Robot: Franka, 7 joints.
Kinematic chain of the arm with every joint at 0, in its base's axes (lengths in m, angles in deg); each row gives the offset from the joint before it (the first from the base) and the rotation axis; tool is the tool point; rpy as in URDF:
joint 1: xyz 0 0 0.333 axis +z
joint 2: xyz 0 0 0 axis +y
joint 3: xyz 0 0 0.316 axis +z
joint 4: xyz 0.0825 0 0 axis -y
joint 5: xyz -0.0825 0 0.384 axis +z
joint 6: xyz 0 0 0 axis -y
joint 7: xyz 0.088 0 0 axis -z
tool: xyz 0 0 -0.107 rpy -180 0 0
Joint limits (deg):
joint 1: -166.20..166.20
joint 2: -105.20..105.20
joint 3: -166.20..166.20
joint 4: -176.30..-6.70
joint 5: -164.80..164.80
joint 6: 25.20..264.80
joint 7: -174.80..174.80
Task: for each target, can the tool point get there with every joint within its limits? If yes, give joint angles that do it. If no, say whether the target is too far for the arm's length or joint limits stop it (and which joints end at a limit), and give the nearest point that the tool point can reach.
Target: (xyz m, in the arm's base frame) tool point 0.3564 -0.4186 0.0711
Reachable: yes | joints -40.98 66.91 -4.38 -70.70 -20.00 49.85 69.62
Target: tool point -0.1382 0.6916 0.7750
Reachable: yes | joints -40.93 -54.76 87.84 -56.45 23.73 164.95 -14.57
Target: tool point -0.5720 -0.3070 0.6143
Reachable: yes | joints 7.18 -53.99 -90.41 -43.86 71.09 244.87 118.19
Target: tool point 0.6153 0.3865 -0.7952
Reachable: no: too far | nearest point 0.4276 0.2686 -0.3123 | short by 0.531 m
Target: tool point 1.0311 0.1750 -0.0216
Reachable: no: too far | nearest point 0.8010 0.1359 0.0575 | short by 0.246 m
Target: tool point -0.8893 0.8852 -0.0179
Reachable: no: too far | nearest point -0.5856 0.5829 0.1020 | short by 0.445 m
